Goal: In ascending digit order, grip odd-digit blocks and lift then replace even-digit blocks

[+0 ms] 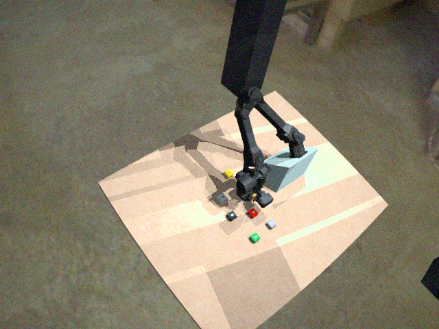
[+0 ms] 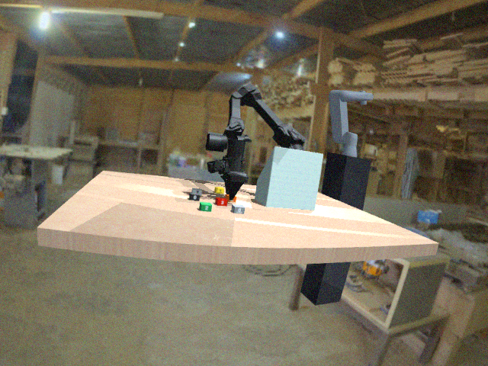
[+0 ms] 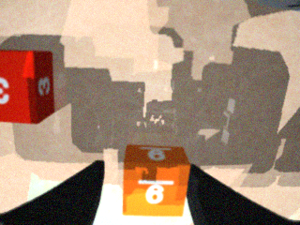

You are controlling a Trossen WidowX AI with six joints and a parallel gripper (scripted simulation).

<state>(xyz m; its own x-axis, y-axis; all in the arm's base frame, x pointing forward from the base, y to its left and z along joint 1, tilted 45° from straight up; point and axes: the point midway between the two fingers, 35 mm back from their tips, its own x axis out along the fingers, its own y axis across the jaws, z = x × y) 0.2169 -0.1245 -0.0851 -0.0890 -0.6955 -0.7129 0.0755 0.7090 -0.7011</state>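
The red block is 50 mm ahead of my gripper tip and 60 mm to the left of it. Also, from my gripper tip: black block 130 mm ahead, 10 mm to the left; then orange block 10 mm behind, 10 mm to the right; then whitish block 100 mm ahead, 70 mm to the right.
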